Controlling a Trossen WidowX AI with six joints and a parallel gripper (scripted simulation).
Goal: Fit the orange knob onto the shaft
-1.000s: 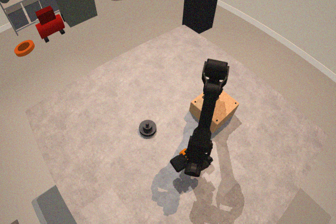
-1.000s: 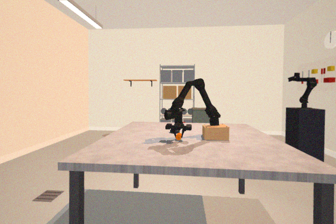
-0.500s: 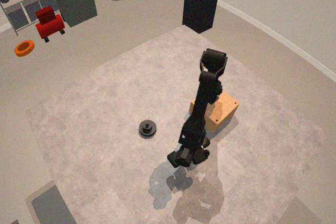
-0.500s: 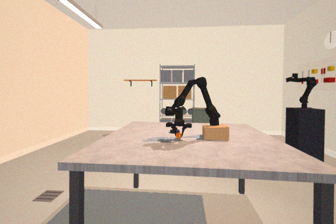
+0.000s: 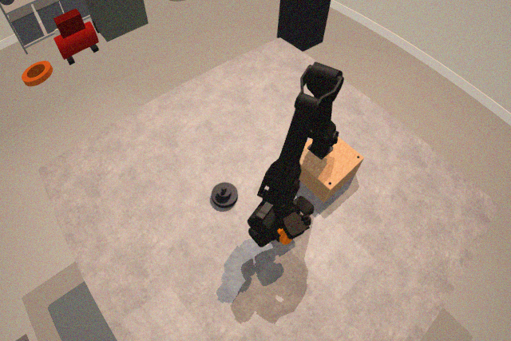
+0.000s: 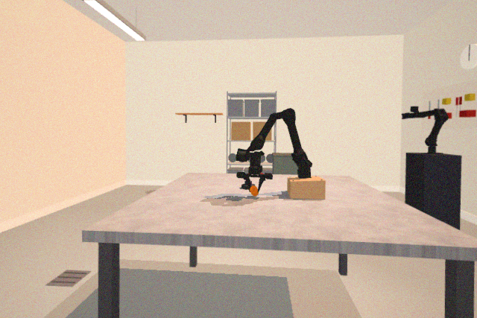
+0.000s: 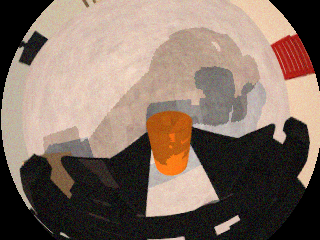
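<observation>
Now: the dark round pedestal 23 cm to the right of my gripper tip and 4 cm ahead of it. Round my gripper tip: orange knob (1 cm to the right).
</observation>
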